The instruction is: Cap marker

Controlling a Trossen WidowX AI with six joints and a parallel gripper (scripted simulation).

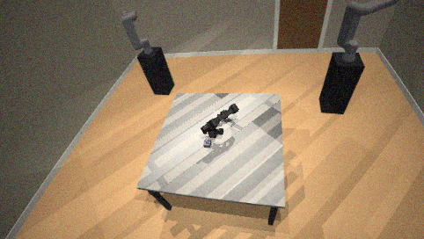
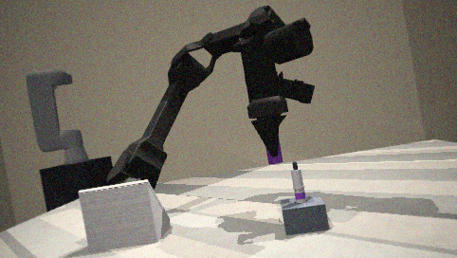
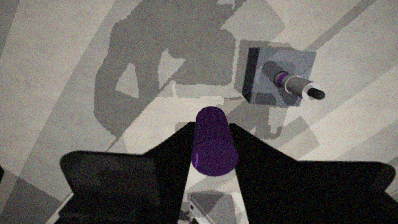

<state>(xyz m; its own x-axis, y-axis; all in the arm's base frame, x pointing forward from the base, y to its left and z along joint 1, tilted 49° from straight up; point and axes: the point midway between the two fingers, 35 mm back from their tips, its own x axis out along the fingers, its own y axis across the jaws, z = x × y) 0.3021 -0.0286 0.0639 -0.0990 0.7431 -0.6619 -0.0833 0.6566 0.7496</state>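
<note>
The dark grey holder block lies 90 mm below my gripper tip, 80 mm to the right of it and 30 mm ahead of it. Also, from my gripper tip: purple cap (10 mm above).
</note>
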